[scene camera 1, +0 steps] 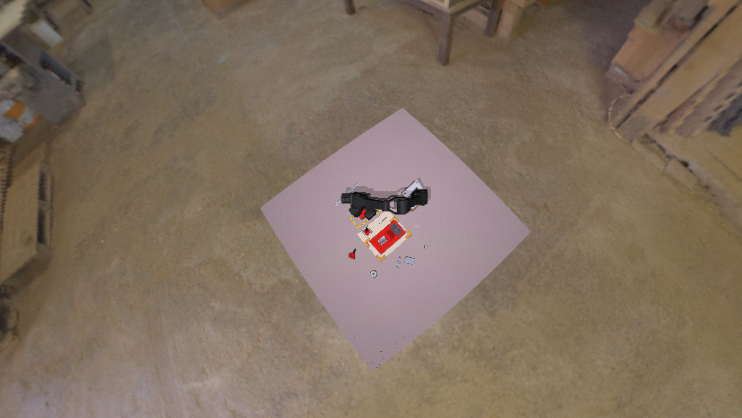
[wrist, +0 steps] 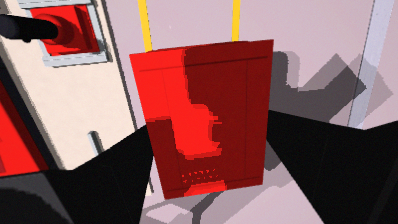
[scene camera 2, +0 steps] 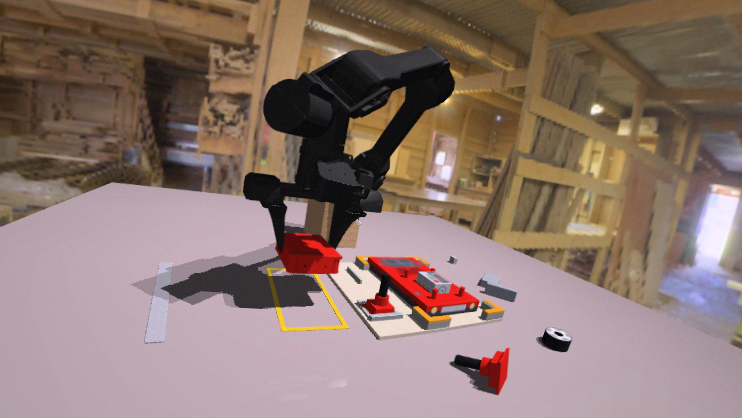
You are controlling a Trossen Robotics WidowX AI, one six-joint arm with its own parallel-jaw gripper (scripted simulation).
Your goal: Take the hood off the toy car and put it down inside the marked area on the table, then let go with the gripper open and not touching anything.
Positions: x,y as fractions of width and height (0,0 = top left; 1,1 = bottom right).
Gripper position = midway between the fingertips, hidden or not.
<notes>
My gripper (scene camera 2: 0.41,0.60) carries a hood (scene camera 2: 0.41,0.61). Further things: a grey strip (scene camera 2: 0.21,0.79) and a fixture board (scene camera 2: 0.48,0.68).
The hood is seen too in the wrist view (wrist: 0.52,0.48). My gripper shows as well in the wrist view (wrist: 0.52,0.55). The fixture board shows as well in scene camera 1 (scene camera 1: 0.51,0.54) and in the wrist view (wrist: 0.20,0.46).
</notes>
